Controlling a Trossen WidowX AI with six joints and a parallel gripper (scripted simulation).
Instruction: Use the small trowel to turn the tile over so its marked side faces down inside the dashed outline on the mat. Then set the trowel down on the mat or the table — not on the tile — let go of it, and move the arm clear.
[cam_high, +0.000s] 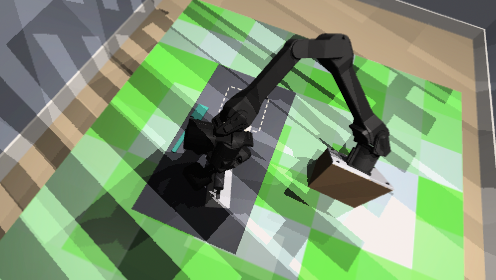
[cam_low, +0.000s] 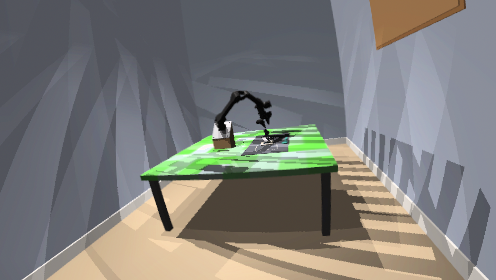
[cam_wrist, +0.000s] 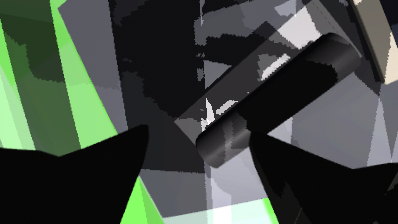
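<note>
Now: the dark mat 16 cm to the right of my gripper tip, 13 cm below it and 5 cm ahead of it. From my gripper tip the other things lie so: teal trowel 19 cm ahead, 16 cm to the right, 11 cm below; cream tile 20 cm to the right, 11 cm below, 4 cm ahead.
</note>
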